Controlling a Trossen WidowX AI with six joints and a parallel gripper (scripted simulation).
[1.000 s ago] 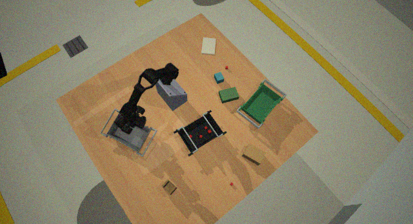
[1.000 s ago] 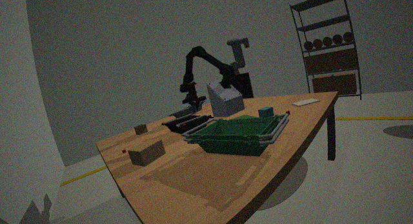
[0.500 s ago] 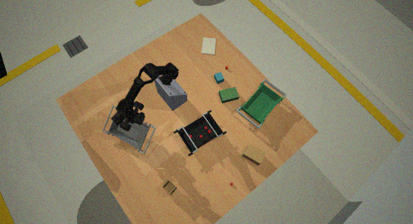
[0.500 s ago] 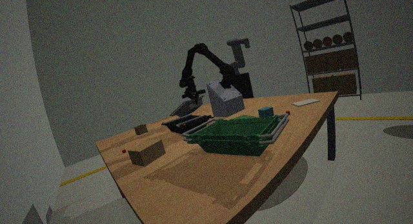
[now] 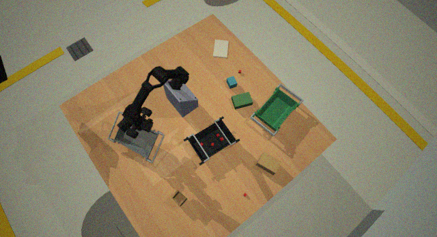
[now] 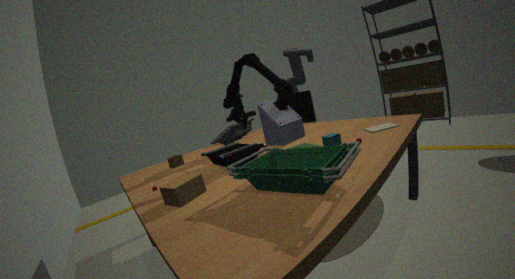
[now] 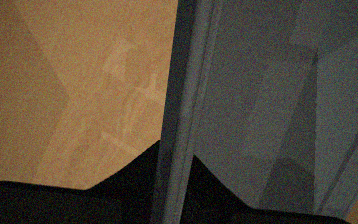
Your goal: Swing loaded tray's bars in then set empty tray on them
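Now: gripper tip 40 mm short of the grey plastic tray and 60 mm to the left of it. Round my gripper tip: teal cube (650 mm to the left, 60 mm below); small brown box (460 mm ahead, 20 mm to the right, 70 mm below); green block (140 mm ahead, 630 mm to the left, 60 mm below).
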